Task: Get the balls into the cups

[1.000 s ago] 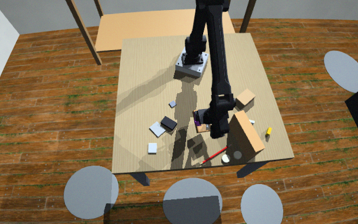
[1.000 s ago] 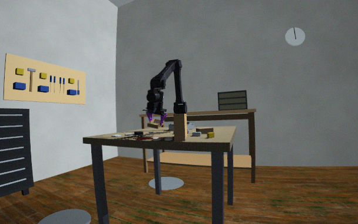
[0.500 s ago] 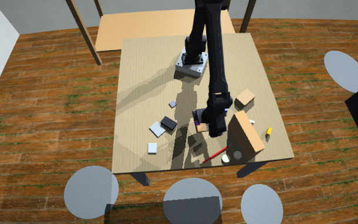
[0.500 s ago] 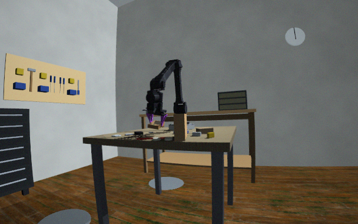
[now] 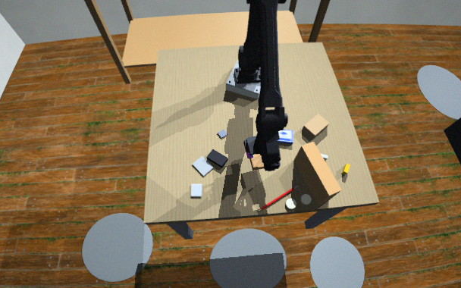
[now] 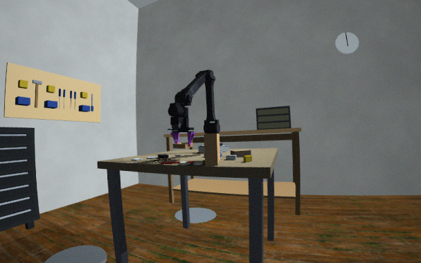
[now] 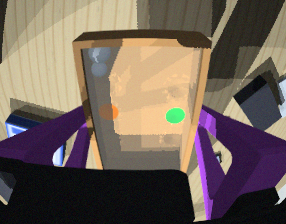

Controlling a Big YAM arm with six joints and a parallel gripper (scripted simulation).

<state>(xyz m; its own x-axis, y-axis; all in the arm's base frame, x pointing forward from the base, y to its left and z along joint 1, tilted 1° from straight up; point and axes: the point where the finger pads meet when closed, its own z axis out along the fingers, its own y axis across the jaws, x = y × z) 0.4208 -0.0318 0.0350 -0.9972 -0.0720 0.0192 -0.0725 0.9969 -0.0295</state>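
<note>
Right now my hand is 1 cm above the wooden puzzle. Also, from my hand: tall wooden block 20 cm to the left, 10 cm ahead, 1 cm below; then yellow block 35 cm to the left, 8 cm ahead, 6 cm below; then black box 15 cm to the right, 7 cm below, 4 cm behind.
</note>
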